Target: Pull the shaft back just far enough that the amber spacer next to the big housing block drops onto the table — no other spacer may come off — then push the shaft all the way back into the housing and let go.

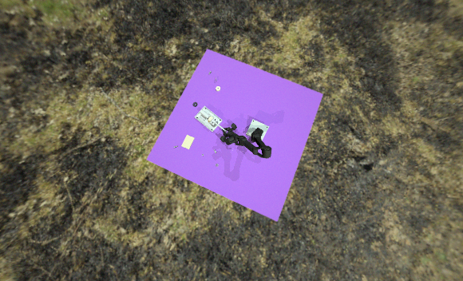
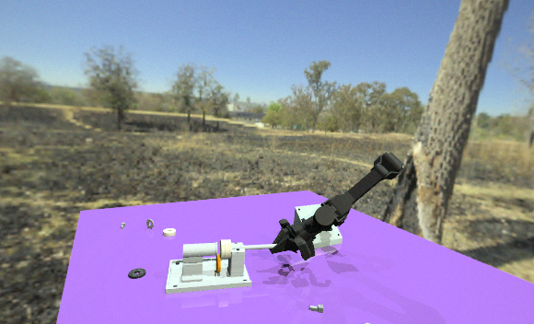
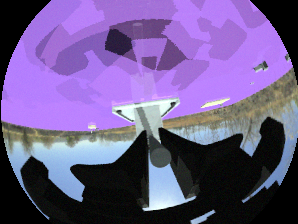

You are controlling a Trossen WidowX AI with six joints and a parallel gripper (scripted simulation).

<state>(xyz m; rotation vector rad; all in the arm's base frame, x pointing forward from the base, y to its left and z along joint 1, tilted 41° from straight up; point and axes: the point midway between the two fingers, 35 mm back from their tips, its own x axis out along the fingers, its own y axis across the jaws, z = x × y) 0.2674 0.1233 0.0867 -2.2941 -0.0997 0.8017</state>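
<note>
My gripper tip is now 5 cm short of the steel shaft, 2 cm below it and 1 cm to the left of it. Round my gripper tip: black ring 38 cm ahead, 9 cm to the right, 6 cm below; amber spacer 16 cm ahead, 3 cm below, 2 cm to the right; pale yellow card 26 cm to the left, 23 cm ahead, 6 cm below.
</note>
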